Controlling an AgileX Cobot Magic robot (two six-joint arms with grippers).
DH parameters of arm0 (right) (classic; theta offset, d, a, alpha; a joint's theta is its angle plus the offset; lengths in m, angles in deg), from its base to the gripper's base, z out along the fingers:
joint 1: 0 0.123 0 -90
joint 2: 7.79 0 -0.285 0
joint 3: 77.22 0 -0.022 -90
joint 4: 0 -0.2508 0 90
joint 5: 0 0 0.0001 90
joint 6: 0 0.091 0 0
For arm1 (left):
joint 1: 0 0.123 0 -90
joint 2: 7.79 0 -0.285 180
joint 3: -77.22 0 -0.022 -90
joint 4: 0 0.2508 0 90
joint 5: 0 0 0.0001 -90
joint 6: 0 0.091 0 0
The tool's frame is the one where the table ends.
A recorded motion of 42 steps. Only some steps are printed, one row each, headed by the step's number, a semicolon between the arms.
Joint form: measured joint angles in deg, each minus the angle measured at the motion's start. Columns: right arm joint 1, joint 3, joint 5, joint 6, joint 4, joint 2; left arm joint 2, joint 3, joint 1, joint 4, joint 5, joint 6.
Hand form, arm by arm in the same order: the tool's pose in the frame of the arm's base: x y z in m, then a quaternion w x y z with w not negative. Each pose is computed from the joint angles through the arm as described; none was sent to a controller.
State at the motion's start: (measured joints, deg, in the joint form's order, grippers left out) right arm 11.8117 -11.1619 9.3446 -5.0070 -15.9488 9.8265; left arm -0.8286 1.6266 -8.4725 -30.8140 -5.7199 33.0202
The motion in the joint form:
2: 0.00 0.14 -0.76 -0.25 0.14 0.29; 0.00 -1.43 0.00 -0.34 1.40 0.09
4: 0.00 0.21 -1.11 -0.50 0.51 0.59; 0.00 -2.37 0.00 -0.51 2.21 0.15
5: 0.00 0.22 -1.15 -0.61 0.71 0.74; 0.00 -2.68 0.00 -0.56 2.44 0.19
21: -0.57 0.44 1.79 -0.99 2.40 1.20; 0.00 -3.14 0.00 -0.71 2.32 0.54
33: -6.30 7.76 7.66 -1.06 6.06 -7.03; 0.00 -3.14 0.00 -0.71 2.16 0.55
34: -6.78 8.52 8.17 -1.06 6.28 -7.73; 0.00 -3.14 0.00 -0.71 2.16 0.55
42: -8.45 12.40 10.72 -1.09 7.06 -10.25; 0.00 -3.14 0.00 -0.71 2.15 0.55
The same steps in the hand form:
2: 0.0647 0.0173 0.2544 0.67643 -0.02307 0.72119 0.14763; 0.0539 -0.0117 0.2093 0.71922 0.07737 0.68835 -0.05401
4: 0.0655 0.0173 0.2542 0.67709 -0.02599 0.72138 0.14312; 0.0548 -0.0111 0.2049 0.71789 0.07411 0.69022 -0.05232
5: 0.0658 0.0173 0.2540 0.67672 -0.02769 0.72209 0.14094; 0.0551 -0.0110 0.2033 0.71726 0.07334 0.69101 -0.05169
21: 0.0666 0.0175 0.2475 0.65656 -0.04065 0.74285 0.12427; 0.0554 -0.0112 0.2005 0.71393 0.07527 0.69431 -0.05071
33: 0.0558 0.0100 0.2040 0.63130 -0.03020 0.77190 0.06865; 0.0554 -0.0113 0.2002 0.71307 0.07594 0.69510 -0.05109
34: 0.0551 0.0095 0.1994 0.62783 -0.02861 0.77513 0.06463; 0.0554 -0.0113 0.2002 0.71307 0.07594 0.69510 -0.05109
42: 0.0530 0.0080 0.1751 0.60216 -0.02368 0.79641 0.05072; 0.0554 -0.0113 0.2002 0.71301 0.07598 0.69515 -0.05112

